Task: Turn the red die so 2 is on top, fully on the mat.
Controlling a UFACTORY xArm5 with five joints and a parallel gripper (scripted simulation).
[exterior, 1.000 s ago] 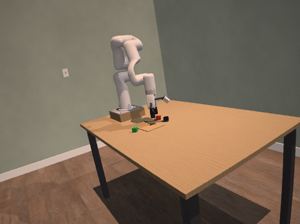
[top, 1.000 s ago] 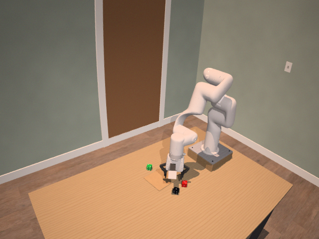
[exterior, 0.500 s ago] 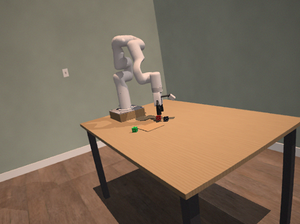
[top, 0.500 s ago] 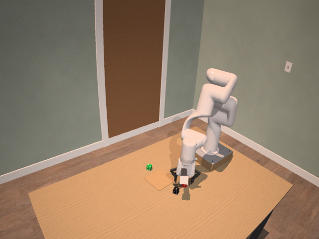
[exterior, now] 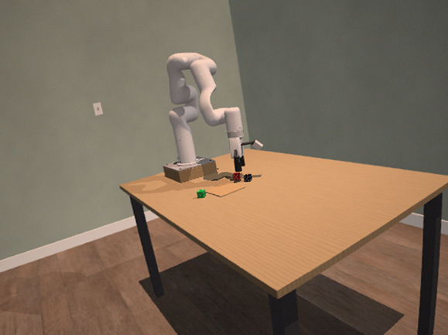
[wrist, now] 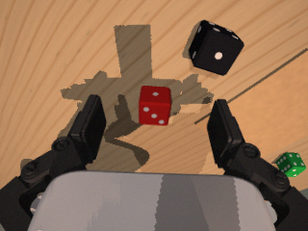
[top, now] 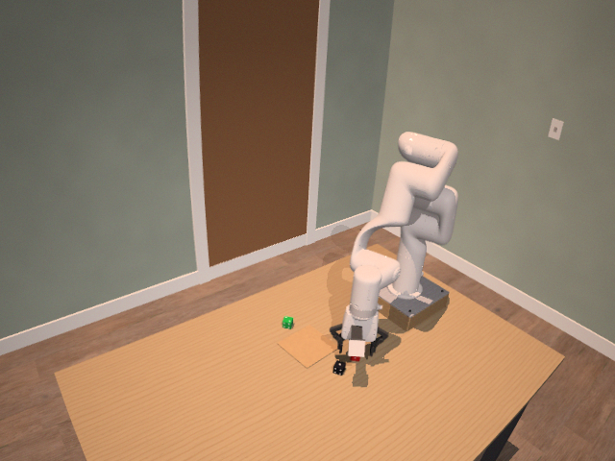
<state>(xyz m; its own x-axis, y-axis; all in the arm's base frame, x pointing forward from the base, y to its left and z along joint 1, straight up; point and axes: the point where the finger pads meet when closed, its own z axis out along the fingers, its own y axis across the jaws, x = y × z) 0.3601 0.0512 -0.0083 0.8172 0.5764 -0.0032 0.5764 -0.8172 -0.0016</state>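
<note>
The red die is 2 cm behind my hand, 1 cm to the right of it and 4 cm below it. The rest, counted from my hand: tan mat: 4 cm ahead, 15 cm to the right, 6 cm below; then black die: 6 cm ahead, 1 cm to the right, 4 cm below; then green die: 1 cm ahead, 26 cm to the right, 4 cm below.
</note>
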